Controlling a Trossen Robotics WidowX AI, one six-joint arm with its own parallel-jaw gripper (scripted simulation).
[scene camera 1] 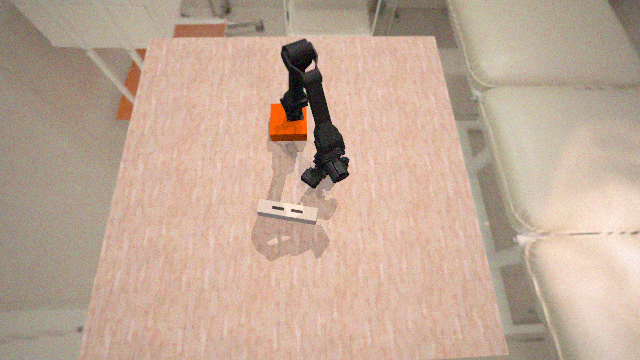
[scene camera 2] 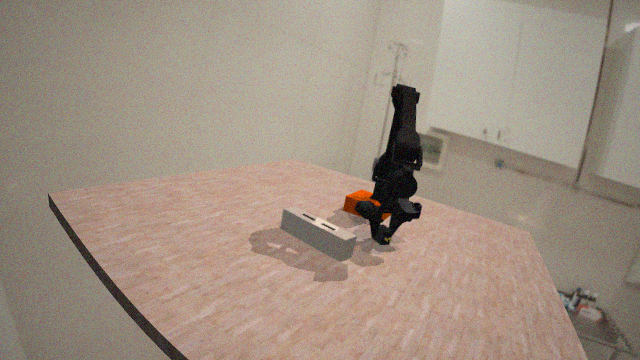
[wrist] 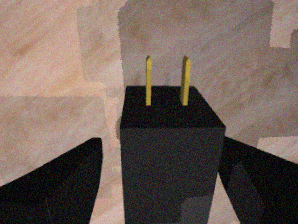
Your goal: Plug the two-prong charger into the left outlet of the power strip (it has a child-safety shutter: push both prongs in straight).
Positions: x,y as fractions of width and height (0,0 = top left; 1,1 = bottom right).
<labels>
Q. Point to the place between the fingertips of my gripper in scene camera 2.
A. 0.60,0.66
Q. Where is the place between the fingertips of my gripper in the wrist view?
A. At 0.54,0.65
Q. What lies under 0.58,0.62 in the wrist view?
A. A black two-prong charger.
</labels>
